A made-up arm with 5 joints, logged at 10 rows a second.
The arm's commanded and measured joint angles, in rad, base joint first. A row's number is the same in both.
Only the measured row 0 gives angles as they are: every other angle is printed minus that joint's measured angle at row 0.
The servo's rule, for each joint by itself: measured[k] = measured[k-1] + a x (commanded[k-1-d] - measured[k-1]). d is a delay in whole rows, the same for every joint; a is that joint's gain. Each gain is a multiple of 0.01, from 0.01 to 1. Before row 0 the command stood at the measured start. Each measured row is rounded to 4 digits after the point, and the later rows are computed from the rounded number. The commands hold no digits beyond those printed.
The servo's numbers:
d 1
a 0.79 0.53 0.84 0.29 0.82
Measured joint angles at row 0: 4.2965, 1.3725, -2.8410, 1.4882, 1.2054
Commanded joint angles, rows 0 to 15: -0.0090, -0.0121, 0.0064, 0.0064, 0.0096; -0.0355, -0.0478, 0.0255, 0.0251, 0.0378; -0.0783, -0.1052, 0.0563, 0.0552, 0.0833; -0.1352, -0.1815, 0.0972, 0.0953, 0.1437; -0.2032, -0.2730, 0.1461, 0.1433, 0.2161; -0.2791, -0.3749, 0.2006, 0.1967, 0.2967; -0.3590, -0.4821, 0.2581, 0.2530, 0.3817; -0.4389, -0.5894, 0.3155, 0.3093, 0.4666; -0.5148, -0.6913, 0.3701, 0.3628, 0.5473; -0.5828, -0.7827, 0.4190, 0.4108, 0.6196; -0.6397, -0.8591, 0.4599, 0.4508, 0.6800; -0.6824, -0.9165, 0.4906, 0.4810, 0.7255; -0.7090, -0.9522, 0.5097, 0.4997, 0.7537; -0.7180, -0.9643, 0.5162, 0.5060, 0.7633; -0.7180, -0.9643, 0.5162, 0.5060, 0.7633; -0.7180, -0.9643, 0.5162, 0.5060, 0.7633
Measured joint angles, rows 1 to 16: 0.0000, 0.0000, 0.0000, 0.0000, 0.0000; -0.0071, -0.0064, 0.0054, 0.0019, 0.0079; -0.0295, -0.0283, 0.0223, 0.0086, 0.0324; -0.0681, -0.0691, 0.0509, 0.0221, 0.0741; -0.1211, -0.1287, 0.0898, 0.0433, 0.1312; -0.1860, -0.2052, 0.1371, 0.0723, 0.2008; -0.2595, -0.2951, 0.1904, 0.1084, 0.2794; -0.3381, -0.3942, 0.2473, 0.1503, 0.3633; -0.4177, -0.4977, 0.3046, 0.1964, 0.4480; -0.4944, -0.6003, 0.3596, 0.2447, 0.5294; -0.5642, -0.6970, 0.4095, 0.2929, 0.6034; -0.6238, -0.7829, 0.4518, 0.3387, 0.6662; -0.6701, -0.8537, 0.4844, 0.3800, 0.7148; -0.7008, -0.9059, 0.5057, 0.4147, 0.7467; -0.7144, -0.9369, 0.5145, 0.4412, 0.7603; -0.7172, -0.9514, 0.5159, 0.4600, 0.7628
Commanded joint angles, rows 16 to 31: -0.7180, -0.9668, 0.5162, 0.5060, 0.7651; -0.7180, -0.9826, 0.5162, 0.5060, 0.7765; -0.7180, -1.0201, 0.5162, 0.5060, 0.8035; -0.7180, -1.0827, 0.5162, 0.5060, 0.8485; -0.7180, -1.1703, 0.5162, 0.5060, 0.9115; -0.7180, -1.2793, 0.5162, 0.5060, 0.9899; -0.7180, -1.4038, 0.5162, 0.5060, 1.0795; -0.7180, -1.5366, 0.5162, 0.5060, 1.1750; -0.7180, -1.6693, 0.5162, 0.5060, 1.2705; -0.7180, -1.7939, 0.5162, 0.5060, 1.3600; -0.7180, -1.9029, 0.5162, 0.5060, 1.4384; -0.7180, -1.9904, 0.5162, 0.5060, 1.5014; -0.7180, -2.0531, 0.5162, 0.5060, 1.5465; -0.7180, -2.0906, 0.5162, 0.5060, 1.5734; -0.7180, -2.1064, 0.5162, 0.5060, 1.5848; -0.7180, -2.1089, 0.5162, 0.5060, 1.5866
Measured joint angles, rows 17 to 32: -0.7178, -0.9582, 0.5162, 0.4733, 0.7632; -0.7180, -0.9628, 0.5162, 0.4828, 0.7648; -0.7180, -0.9733, 0.5162, 0.4895, 0.7744; -0.7180, -0.9981, 0.5162, 0.4943, 0.7983; -0.7180, -1.0429, 0.5162, 0.4977, 0.8395; -0.7180, -1.1104, 0.5162, 0.5001, 0.8985; -0.7180, -1.1999, 0.5162, 0.5018, 0.9734; -0.7180, -1.3080, 0.5162, 0.5030, 1.0604; -0.7180, -1.4292, 0.5162, 0.5039, 1.1544; -0.7180, -1.5565, 0.5162, 0.5045, 1.2496; -0.7180, -1.6823, 0.5162, 0.5049, 1.3401; -0.7180, -1.7992, 0.5162, 0.5052, 1.4207; -0.7180, -1.9005, 0.5162, 0.5054, 1.4869; -0.7180, -1.9814, 0.5162, 0.5056, 1.5358; -0.7180, -2.0393, 0.5162, 0.5057, 1.5666; -0.7180, -2.0749, 0.5162, 0.5058, 1.5815
